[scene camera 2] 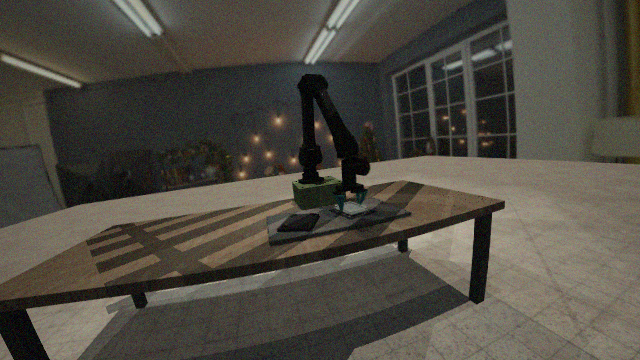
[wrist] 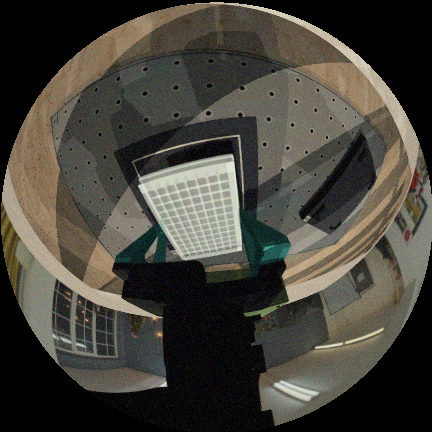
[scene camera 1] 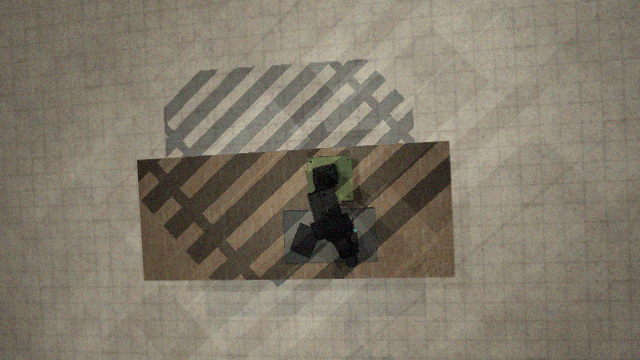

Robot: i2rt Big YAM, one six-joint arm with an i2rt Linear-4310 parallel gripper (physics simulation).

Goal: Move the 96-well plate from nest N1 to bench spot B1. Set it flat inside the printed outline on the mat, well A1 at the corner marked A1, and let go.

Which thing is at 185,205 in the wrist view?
A white well plate.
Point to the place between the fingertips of the gripper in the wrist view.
At 199,216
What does the gripper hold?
A white well plate.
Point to a dark printed rectangle with white outline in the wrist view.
238,135
